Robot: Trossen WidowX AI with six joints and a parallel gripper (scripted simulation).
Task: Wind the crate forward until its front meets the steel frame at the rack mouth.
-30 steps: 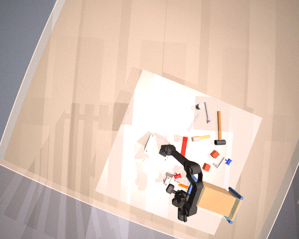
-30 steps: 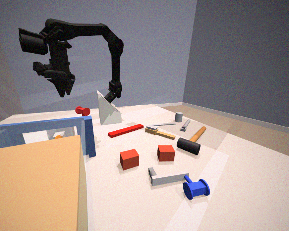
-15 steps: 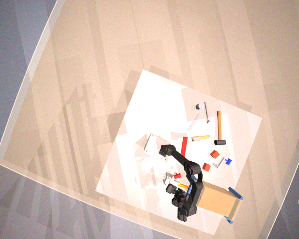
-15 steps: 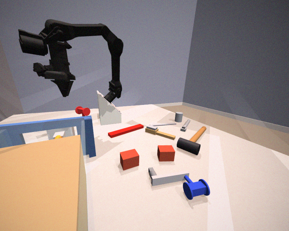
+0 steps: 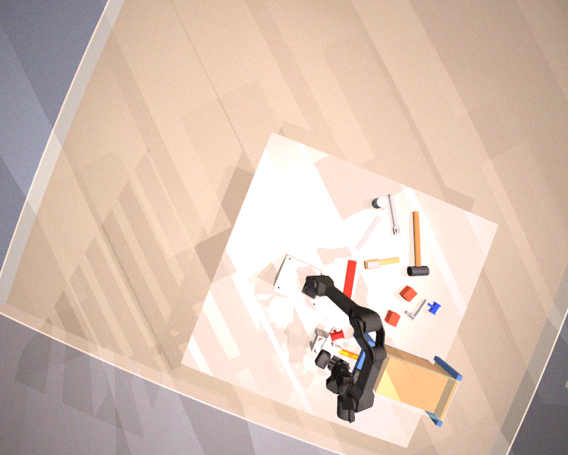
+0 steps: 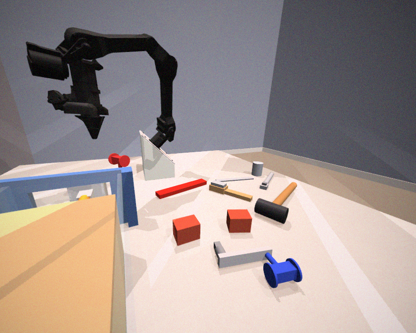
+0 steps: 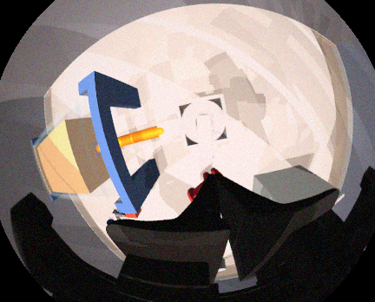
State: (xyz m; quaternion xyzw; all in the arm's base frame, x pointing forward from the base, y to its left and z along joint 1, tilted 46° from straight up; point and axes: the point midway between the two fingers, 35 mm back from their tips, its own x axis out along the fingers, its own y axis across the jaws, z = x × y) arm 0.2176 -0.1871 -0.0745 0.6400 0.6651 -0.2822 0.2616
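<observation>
Now: gripper tip 60 mm to the right of the red knob and 90 mm above it. Also, from my gripper tip: winch (20 mm behind, 50 mm to the right, 190 mm below); then blue steel frame (160 mm ahead, 20 mm to the right, 120 mm below); then winch handle (20 mm to the left, 120 mm below).
</observation>
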